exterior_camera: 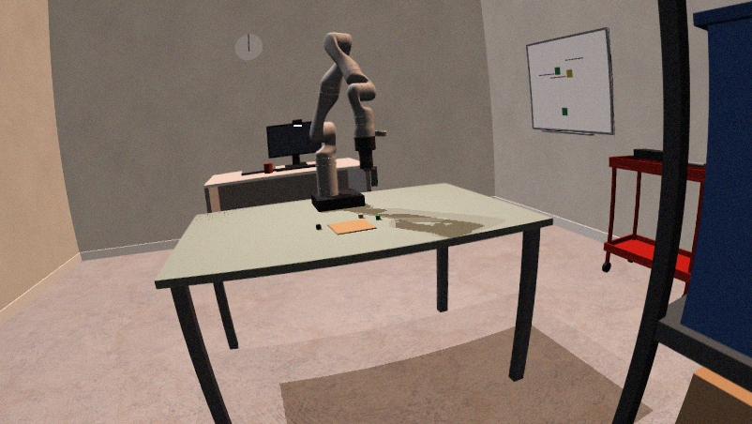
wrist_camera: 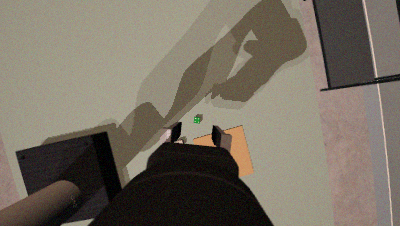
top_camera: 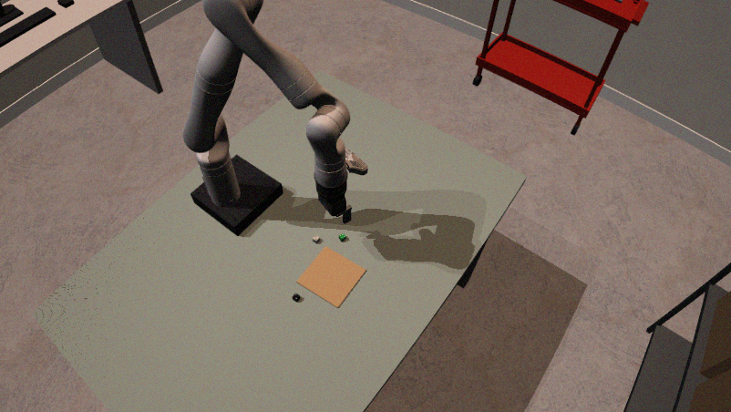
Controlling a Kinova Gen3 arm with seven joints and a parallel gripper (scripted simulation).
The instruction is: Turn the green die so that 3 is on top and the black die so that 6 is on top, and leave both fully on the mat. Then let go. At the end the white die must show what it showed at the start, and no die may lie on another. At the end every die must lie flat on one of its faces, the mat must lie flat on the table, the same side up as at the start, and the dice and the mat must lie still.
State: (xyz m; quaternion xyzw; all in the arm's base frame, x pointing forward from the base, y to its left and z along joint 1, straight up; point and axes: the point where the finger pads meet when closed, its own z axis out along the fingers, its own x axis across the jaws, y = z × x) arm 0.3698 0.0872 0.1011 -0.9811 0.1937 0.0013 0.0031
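Right now the green die is 14 cm below my hand. Also, from my hand: white die 6 cm behind, 4 cm to the right, 14 cm below; then black die 23 cm to the right, 14 cm below; then orange mat 4 cm ahead, 12 cm to the right, 15 cm below.
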